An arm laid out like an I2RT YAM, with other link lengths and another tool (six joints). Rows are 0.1 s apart.
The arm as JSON. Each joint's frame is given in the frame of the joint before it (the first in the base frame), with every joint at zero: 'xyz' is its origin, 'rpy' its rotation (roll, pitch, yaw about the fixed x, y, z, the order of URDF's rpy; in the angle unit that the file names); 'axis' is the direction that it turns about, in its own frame. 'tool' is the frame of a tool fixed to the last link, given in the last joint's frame.
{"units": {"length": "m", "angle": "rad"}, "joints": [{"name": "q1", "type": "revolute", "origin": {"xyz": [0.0, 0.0, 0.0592], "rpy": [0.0, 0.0, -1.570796]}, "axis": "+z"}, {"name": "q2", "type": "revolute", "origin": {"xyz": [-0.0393, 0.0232, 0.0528], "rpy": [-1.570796, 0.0, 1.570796]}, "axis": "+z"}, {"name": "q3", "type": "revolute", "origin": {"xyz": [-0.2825, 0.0, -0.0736], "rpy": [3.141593, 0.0, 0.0]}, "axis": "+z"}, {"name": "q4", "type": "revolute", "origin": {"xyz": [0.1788, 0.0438, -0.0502], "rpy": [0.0, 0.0, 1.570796]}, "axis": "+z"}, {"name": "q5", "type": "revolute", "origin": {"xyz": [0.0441, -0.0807, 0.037], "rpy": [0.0, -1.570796, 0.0]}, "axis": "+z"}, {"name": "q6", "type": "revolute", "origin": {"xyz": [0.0, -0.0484, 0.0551], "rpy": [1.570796, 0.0, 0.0]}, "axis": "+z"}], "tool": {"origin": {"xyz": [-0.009, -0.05, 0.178], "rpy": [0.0, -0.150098, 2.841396]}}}
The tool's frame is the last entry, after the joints.
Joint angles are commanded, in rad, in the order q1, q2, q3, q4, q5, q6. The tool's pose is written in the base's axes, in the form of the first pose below.
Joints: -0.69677 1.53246 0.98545 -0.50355 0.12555 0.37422
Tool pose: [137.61 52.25 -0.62 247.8 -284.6 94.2]
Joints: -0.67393 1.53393 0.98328 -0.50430 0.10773 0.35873
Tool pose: [136.92 55.45 0.63 256.9 -275.0 92.2]
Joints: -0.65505 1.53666 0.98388 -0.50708 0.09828 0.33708
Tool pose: [135.95 58.56 1.13 263.8 -267.4 90.6]
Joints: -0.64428 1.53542 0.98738 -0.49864 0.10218 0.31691
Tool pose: [134.27 60.10 1.23 269.4 -266.4 94.0]
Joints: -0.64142 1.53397 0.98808 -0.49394 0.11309 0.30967
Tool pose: [133.48 60.24 0.68 269.9 -268.1 95.9]
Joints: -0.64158 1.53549 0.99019 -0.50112 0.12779 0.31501
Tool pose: [133.76 59.67 -0.44 266.6 -270.1 95.2]
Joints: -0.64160 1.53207 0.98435 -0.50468 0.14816 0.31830
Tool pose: [133.83 59.07 -1.95 261.4 -272.1 94.4]
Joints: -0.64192 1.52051 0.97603 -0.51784 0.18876 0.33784
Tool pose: [134.29 56.93 -4.65 250.0 -276.2 94.6]
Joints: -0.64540 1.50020 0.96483 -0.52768 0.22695 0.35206
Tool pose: [134.25 54.70 -6.99 238.3 -280.4 97.7]
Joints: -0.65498 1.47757 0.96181 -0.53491 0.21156 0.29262
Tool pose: [132.28 57.99 -6.83 238.5 -276.9 101.8]
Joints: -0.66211 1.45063 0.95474 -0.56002 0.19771 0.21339
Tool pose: [130.06 63.17 -7.69 235.4 -268.9 102.4]
